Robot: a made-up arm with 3 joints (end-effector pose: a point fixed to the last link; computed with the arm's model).
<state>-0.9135 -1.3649 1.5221</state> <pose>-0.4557 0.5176 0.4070 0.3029 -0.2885 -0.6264 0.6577</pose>
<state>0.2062 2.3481 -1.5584</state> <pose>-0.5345 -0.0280 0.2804 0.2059 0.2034 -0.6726 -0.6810</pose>
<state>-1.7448 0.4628 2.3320</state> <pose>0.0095 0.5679 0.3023 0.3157 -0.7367 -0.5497 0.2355</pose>
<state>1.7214 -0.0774 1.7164</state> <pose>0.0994 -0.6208 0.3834 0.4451 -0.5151 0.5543 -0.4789</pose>
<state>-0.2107 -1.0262 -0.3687</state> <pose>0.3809 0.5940 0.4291 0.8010 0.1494 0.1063 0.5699</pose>
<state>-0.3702 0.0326 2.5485</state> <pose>0.5191 0.3299 0.2755 0.2881 -0.9428 -0.1607 0.0491</pose>
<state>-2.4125 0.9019 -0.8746</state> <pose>0.1565 0.4895 0.3695 0.6596 0.3083 0.2903 0.6210</pose>
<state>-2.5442 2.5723 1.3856</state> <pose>0.4737 -0.0831 0.4222 0.7694 -0.6386 0.0090 -0.0108</pose>
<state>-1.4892 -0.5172 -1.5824</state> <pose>-0.1590 0.6497 0.2775 0.3779 0.3823 0.5997 0.5928</pose>
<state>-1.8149 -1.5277 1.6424</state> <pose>-0.6730 -0.1346 0.3926 0.0684 -0.0734 0.7283 -0.6779</pose>
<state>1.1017 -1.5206 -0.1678</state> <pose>0.7105 0.0919 0.4473 0.9747 0.0820 0.0174 0.2072</pose>
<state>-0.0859 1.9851 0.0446</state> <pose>-0.3022 -0.3694 0.4618 0.5819 -0.0130 0.0181 -0.8130</pose>
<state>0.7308 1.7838 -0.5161</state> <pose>-0.4782 -0.1012 0.4135 0.2982 0.0787 -0.2428 -0.9198</pose>
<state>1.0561 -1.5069 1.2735</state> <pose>0.6301 0.2748 0.4335 0.7837 -0.5795 -0.1329 0.1797</pose>
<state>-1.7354 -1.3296 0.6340</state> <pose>-0.6816 0.1331 0.4723 0.0364 -0.0119 -0.3115 0.9495</pose>
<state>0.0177 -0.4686 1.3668</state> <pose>0.5446 0.3712 0.4242 0.7558 -0.6155 -0.1412 0.1733</pose>
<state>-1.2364 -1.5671 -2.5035</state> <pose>-0.5958 0.3707 0.2080 0.0528 0.1598 0.9360 0.3092</pose>
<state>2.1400 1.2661 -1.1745</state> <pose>-0.4087 0.2777 0.3296 0.1098 0.0731 0.5492 0.8252</pose>
